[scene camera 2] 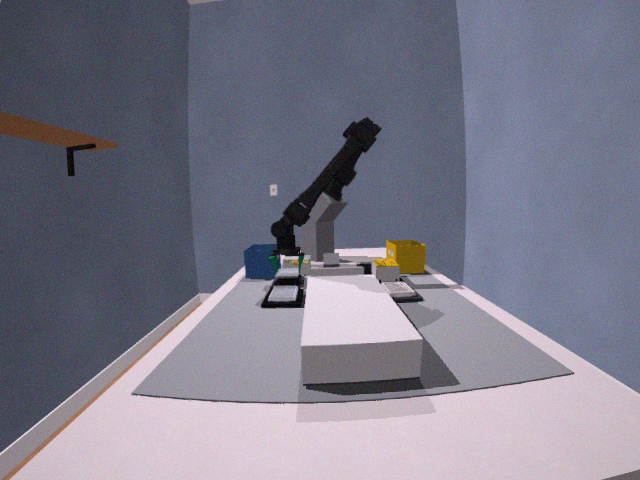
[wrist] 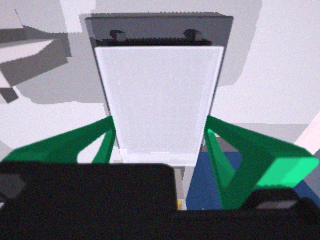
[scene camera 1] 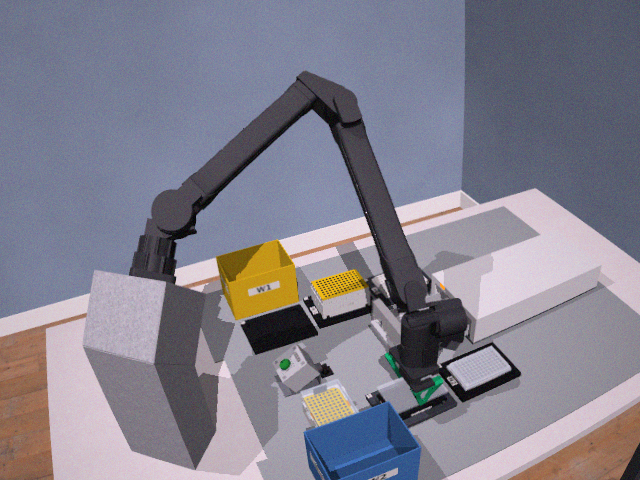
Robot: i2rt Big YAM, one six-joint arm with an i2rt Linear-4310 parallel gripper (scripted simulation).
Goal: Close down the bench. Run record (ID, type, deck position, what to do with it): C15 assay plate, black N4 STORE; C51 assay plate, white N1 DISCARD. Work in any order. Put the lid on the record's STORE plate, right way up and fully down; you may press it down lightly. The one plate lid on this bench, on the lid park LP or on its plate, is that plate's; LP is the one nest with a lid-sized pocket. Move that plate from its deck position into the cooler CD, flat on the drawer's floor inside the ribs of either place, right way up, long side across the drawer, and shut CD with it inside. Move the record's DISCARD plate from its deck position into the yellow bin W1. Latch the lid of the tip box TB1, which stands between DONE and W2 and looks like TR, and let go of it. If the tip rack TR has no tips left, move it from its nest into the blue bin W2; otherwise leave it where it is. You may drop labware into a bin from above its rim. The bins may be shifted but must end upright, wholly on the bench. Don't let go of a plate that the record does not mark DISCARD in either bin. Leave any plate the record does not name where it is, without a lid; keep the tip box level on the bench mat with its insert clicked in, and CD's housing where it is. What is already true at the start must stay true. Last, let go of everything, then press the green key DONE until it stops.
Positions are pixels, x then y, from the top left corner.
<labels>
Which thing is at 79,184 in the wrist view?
My gripper.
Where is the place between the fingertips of my gripper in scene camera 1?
412,391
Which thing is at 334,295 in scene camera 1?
A tip rack TR.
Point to a clear plate lid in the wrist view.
At 159,96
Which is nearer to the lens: the tip box TB1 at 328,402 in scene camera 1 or the white cooler CD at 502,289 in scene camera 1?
The tip box TB1.
</labels>
